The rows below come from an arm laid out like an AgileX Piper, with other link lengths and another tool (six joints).
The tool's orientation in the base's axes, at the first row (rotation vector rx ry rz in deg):
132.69, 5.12, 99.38
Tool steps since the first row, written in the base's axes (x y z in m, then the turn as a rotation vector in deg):
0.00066, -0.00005, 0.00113, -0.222, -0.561, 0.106
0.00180, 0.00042, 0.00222, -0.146, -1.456, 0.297
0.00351, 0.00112, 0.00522, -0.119, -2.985, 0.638
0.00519, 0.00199, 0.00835, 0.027, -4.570, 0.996
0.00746, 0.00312, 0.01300, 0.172, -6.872, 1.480
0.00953, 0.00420, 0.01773, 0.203, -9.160, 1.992
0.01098, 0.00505, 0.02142, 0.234, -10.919, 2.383
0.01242, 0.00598, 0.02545, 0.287, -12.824, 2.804
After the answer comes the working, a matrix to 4 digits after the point.
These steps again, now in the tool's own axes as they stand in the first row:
0.00124, 0.00025, 0.00034, -0.075, 0.589, -0.150
0.00268, -0.00007, 0.00106, -0.048, 1.492, 0.015
0.00613, -0.00022, 0.00179, -0.019, 3.049, 0.194
0.00972, -0.00050, 0.00243, 0.049, 4.651, 0.491
0.01496, -0.00073, 0.00319, 0.096, 6.977, 0.868
0.02020, -0.00089, 0.00375, 0.138, 9.307, 1.127
0.02424, -0.00099, 0.00402, 0.171, 11.097, 1.333
0.02862, -0.00110, 0.00419, 0.209, 13.033, 1.576

The tool's axes in the first row as the columns of a matrix, in the base's axes (rounded; the answer above uses it unrounded):
0.2910, -0.0977, 0.9517
0.1950, -0.9678, -0.1590
0.9366, 0.2319, -0.2625

